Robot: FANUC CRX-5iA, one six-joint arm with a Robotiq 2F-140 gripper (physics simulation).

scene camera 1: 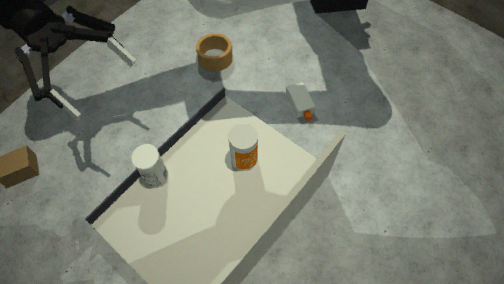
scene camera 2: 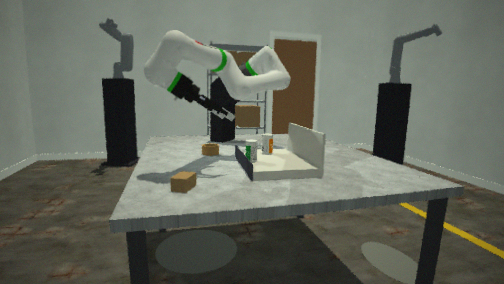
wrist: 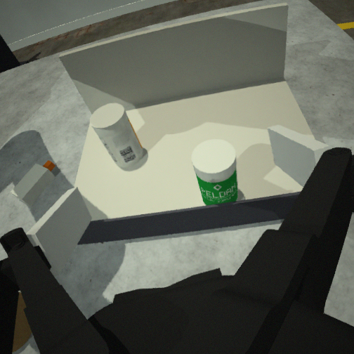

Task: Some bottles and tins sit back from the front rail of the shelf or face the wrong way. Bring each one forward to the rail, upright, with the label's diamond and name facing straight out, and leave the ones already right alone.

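Frame: origin at the arm's base, x ahead, y left, z up, level; centimetres.
Seen in the pictures: gripper, between the fingertips: (scene camera 1: 107,89) (scene camera 2: 228,117); arm's base, origin of its link: (scene camera 2: 245,75).
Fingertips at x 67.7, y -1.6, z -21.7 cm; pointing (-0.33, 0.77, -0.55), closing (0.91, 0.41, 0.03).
Note:
Pixels of each thing's top centre, then the offset from my fingertips to it.
- white-lidded bottle with a green label, centre of its top: (scene camera 1: 145,156) (scene camera 2: 251,140) dx -0.1, dy +10.4, dz -10.2 cm
- dark front rail, centre of its top: (scene camera 1: 158,149) (scene camera 2: 242,153) dx -3.4, dy +6.3, dz -16.9 cm
- white-lidded bottle with an orange label, centre of its top: (scene camera 1: 243,135) (scene camera 2: 267,134) dx -18.1, dy +17.5, dz -9.9 cm
- brown ring, centre of its top: (scene camera 1: 213,45) (scene camera 2: 210,145) dx -29.7, dy -14.5, dz -18.6 cm
- brown block, centre of its top: (scene camera 1: 10,162) (scene camera 2: 183,175) dx +28.7, dy -12.4, dz -18.6 cm
- pale block with an orange end, centre of its top: (scene camera 1: 302,99) dx -39.0, dy +11.6, dz -20.8 cm
A white-lidded bottle with a green label (scene camera 1: 150,167) (scene camera 2: 251,151) (wrist: 215,172) stands upright against the dark front rail (scene camera 1: 190,124) (scene camera 2: 243,162) (wrist: 175,223). In the wrist view its diamond and name face out over the rail. A white-lidded bottle with an orange label (scene camera 1: 244,150) (scene camera 2: 267,144) (wrist: 119,137) stands upright, back from the rail on the cream shelf (scene camera 1: 195,200) (scene camera 2: 287,173) (wrist: 150,195). Its code-printed side faces the rail; its orange label faces towards the back panel. My gripper (scene camera 1: 105,90) (scene camera 2: 230,117) (wrist: 174,175) is open and empty, above and in front of the rail, tilted towards the shelf.
The shelf's upright back panel (scene camera 1: 320,167) (scene camera 2: 306,145) (wrist: 175,65) stands opposite the rail. On the table are a brown ring (scene camera 1: 215,62) (scene camera 2: 210,150), a brown block (scene camera 1: 19,166) (scene camera 2: 183,182) and a pale block with an orange end (scene camera 1: 300,97) (wrist: 35,185).

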